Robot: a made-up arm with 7 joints.
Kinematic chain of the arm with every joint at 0, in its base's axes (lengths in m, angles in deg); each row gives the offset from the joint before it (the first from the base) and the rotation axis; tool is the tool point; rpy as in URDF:
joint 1: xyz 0 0 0 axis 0.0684 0.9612 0.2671
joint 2: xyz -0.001 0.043 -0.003 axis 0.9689 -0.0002 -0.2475
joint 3: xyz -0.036 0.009 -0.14 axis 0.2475 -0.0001 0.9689
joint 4: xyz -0.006 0 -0.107 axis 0.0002 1 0
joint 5: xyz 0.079 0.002 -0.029 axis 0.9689 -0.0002 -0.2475
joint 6: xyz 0.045 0 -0.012 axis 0.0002 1 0
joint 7: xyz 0.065 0 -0.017 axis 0.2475 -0.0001 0.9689
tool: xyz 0 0 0 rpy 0 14.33 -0.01
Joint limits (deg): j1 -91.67..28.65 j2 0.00..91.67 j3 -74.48..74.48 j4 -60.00..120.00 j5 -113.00..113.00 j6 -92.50..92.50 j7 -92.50..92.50
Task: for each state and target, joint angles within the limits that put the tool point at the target. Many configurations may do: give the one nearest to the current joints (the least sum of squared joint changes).
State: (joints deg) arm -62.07 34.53 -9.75 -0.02 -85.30 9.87 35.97
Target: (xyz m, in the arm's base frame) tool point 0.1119 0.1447 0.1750
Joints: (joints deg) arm -81.55 61.48 24.53 -40.28 -84.56 -4.14 35.97
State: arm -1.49 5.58 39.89 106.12 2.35 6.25 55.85
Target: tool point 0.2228 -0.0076 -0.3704
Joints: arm -53.85 3.88 46.96 112.56 1.11 9.92 55.85
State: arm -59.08 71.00 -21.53 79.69 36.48 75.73 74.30
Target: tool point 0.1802 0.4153 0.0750
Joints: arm -73.81 81.44 -23.17 67.56 41.72 70.52 74.30
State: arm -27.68 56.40 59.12 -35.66 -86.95 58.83 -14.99
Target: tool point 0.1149 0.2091 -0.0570
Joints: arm -6.67 41.23 62.57 -45.93 -91.31 63.70 -14.99
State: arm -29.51 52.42 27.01 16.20 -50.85 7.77 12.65
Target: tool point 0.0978 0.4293 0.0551
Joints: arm -17.84 69.99 69.70 27.70 -50.96 -1.26 12.65
